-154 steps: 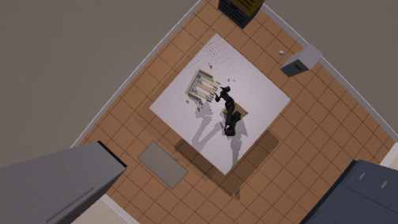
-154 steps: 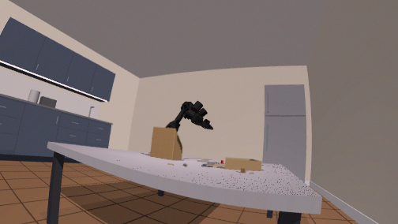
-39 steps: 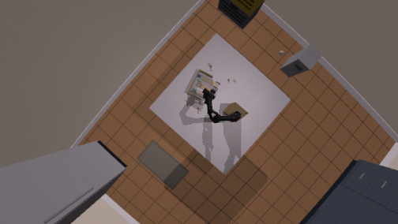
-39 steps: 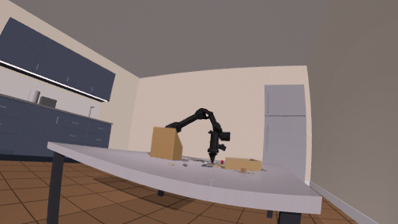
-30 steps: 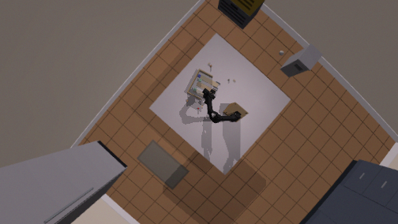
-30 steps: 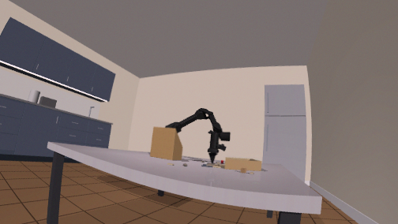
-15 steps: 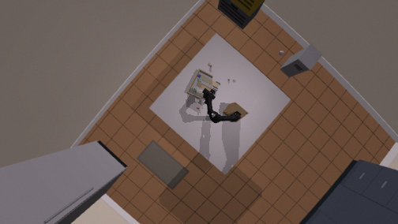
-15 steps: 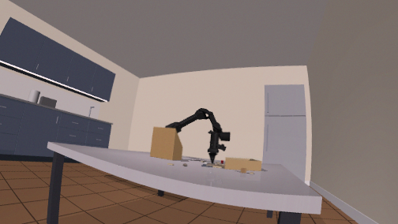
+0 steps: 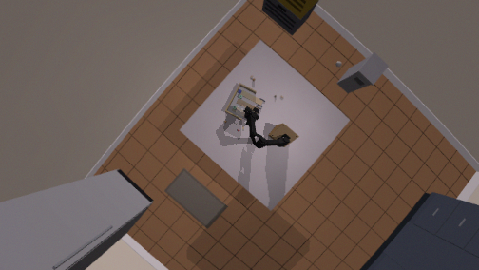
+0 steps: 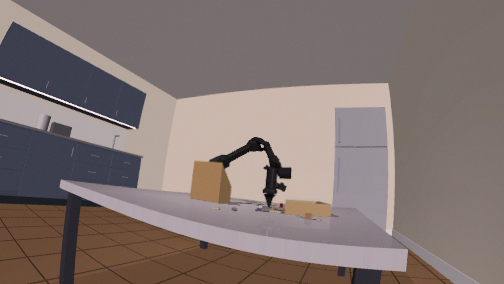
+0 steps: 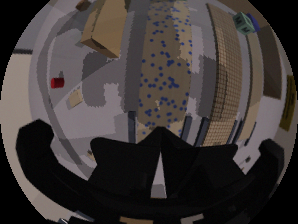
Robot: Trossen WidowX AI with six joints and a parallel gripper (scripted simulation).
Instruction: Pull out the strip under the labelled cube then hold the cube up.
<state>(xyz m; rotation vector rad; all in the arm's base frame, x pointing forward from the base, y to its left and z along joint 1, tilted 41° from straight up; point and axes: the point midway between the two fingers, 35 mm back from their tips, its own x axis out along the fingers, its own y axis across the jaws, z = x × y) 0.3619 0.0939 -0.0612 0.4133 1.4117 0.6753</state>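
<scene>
Right now my gripper tip is 100 mm short of the narrow pale strip and 20 mm to the right of it. Also, from my gripper tip: small red block 190 mm to the left, 30 mm ahead, 10 mm above; then tan gridded strip 110 mm ahead, 80 mm to the right.
</scene>
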